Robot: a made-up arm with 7 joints.
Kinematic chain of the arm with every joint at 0, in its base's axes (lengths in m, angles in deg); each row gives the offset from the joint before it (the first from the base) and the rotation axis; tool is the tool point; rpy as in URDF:
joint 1: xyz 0 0 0.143 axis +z
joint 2: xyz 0 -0.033 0.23 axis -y
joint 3: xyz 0 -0.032 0.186 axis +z
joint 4: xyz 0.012 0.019 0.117 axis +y
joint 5: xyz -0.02 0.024 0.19 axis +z
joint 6: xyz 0 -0.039 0.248 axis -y
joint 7: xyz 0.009 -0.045 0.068 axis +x
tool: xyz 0 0 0 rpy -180 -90 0
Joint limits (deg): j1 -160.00..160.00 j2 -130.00..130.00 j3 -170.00..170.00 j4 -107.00..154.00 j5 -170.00..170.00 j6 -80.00..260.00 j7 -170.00..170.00
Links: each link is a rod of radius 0.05 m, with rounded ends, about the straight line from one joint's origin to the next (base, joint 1, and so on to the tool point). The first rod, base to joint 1, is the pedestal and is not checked.
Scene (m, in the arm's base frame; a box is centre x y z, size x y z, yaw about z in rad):
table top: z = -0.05
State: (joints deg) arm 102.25 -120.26 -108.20 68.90 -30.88 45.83 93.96
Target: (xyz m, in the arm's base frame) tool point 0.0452 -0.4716 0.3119
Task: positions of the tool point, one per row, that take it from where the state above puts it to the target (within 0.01 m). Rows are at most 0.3 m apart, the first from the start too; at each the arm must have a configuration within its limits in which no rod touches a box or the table.
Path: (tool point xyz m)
1: 0.5305 0.4799 0.2154
2: 0.6364 0.2533 0.2226
3: 0.6497 0.0113 0.2313
4: 0.5737 -0.2089 0.2433
5: 0.4266 -0.3747 0.2600
6: 0.2385 -0.4644 0.2828
7: 0.0452 -0.4716 0.3119

